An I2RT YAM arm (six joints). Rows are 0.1 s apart.
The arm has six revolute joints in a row. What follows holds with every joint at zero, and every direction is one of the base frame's.
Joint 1 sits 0.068 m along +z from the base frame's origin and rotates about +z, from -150 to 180 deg.
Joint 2 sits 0.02 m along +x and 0.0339 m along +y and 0.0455 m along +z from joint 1 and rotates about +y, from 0 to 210 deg.
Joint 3 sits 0.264 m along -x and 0.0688 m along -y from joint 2 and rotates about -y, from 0 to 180 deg.
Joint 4 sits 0.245 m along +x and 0.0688 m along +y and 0.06 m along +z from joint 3 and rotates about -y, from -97 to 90 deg.
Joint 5 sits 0.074 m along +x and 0.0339 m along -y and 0.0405 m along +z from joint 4 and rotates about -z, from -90 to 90 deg.
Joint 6 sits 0.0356 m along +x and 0.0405 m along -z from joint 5 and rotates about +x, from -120 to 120 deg.
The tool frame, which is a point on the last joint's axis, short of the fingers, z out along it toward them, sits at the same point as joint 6; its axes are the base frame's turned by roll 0, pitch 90 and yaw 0 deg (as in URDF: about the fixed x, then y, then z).
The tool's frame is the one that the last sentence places.
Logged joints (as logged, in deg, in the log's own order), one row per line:
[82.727 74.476 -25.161 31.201 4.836 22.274]
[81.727 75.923 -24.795 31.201 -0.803 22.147]
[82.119 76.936 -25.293 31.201 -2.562 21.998]
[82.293 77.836 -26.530 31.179 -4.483 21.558]
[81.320 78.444 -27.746 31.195 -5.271 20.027]
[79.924 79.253 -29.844 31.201 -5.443 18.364]
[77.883 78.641 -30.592 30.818 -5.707 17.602]
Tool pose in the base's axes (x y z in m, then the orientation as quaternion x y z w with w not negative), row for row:
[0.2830 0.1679 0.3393 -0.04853 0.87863 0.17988 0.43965]
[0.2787 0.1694 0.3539 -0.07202 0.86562 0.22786 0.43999]
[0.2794 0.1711 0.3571 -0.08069 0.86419 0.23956 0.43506]
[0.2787 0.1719 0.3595 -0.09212 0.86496 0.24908 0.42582]
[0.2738 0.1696 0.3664 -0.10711 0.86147 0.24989 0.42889]
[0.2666 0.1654 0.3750 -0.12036 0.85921 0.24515 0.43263]
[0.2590 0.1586 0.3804 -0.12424 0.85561 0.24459 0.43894]
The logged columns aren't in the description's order. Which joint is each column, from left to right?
Columns, left to right: joint 2, joint 3, joint 4, joint 1, joint 5, joint 6.
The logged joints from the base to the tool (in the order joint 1, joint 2, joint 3, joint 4, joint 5, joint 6), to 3 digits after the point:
[31.201 82.727 74.476 -25.161 4.836 22.274]
[31.201 81.727 75.923 -24.795 -0.803 22.147]
[31.201 82.119 76.936 -25.293 -2.562 21.998]
[31.179 82.293 77.836 -26.530 -4.483 21.558]
[31.195 81.320 78.444 -27.746 -5.271 20.027]
[31.201 79.924 79.253 -29.844 -5.443 18.364]
[30.818 77.883 78.641 -30.592 -5.707 17.602]

